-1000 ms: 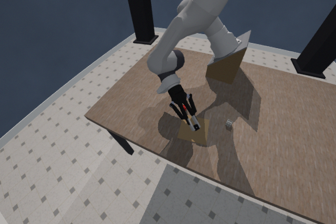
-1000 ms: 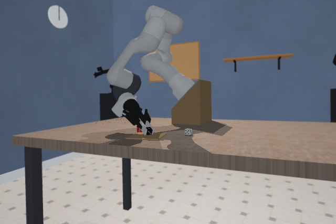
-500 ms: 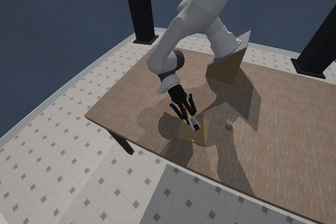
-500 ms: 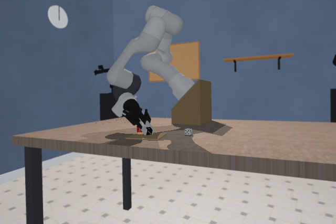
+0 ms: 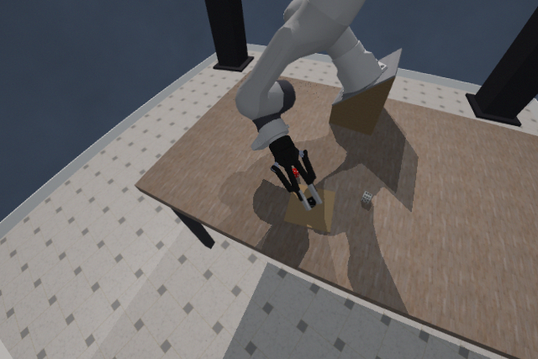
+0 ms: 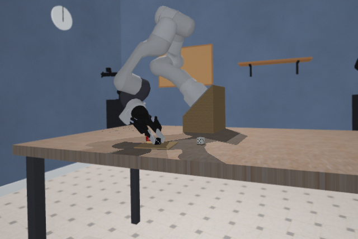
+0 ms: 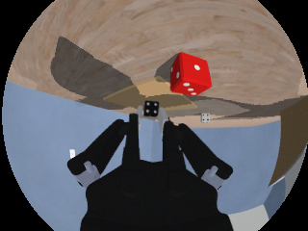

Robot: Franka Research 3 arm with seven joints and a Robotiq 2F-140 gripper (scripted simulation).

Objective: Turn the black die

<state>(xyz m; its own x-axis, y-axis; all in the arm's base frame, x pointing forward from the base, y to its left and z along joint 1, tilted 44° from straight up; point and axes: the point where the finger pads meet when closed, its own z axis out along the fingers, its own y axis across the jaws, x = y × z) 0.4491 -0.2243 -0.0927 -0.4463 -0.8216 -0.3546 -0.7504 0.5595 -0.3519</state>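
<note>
Right now my hand is 1 cm short of the black die, 1 cm to the right of it and 2 cm above it. Also, from my hand: white die: 7 cm behind, 17 cm to the left, 2 cm below; red die: 9 cm behind, 7 cm to the right, 2 cm below; tan mat: 1 cm ahead, 1 cm to the left, 3 cm below.
</note>
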